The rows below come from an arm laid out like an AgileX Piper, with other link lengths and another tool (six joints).
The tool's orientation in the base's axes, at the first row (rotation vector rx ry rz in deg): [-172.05, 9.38, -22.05]
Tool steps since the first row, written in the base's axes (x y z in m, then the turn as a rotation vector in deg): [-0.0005, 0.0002, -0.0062, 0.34, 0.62, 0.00]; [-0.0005, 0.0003, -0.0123, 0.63, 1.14, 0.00]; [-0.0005, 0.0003, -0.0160, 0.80, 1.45, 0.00]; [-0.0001, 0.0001, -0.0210, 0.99, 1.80, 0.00]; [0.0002, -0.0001, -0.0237, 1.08, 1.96, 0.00]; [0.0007, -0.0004, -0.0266, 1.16, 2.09, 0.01]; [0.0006, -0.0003, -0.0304, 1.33, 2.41, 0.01]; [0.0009, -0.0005, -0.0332, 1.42, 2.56, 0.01]
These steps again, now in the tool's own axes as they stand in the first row. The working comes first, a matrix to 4 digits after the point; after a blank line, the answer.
The tool's axes in the first row as the columns of a matrix, in the base's axes (used below as rounded here):
[0.9621, -0.0927, 0.2566]
[-0.1205, -0.9882, 0.0948]
[0.2448, -0.1222, -0.9619]

[-0.0020, 0.0006, 0.0059, 0.25, -0.64, 0.15]; [-0.0035, 0.0013, 0.0117, 0.47, -1.18, 0.27]; [-0.0044, 0.0017, 0.0153, 0.59, -1.51, 0.34]; [-0.0052, 0.0025, 0.0202, 0.74, -1.87, 0.42]; [-0.0056, 0.0030, 0.0228, 0.80, -2.04, 0.46]; [-0.0058, 0.0036, 0.0257, 0.87, -2.17, 0.49]; [-0.0068, 0.0040, 0.0294, 0.99, -2.51, 0.56]; [-0.0072, 0.0045, 0.0321, 1.06, -2.66, 0.60]
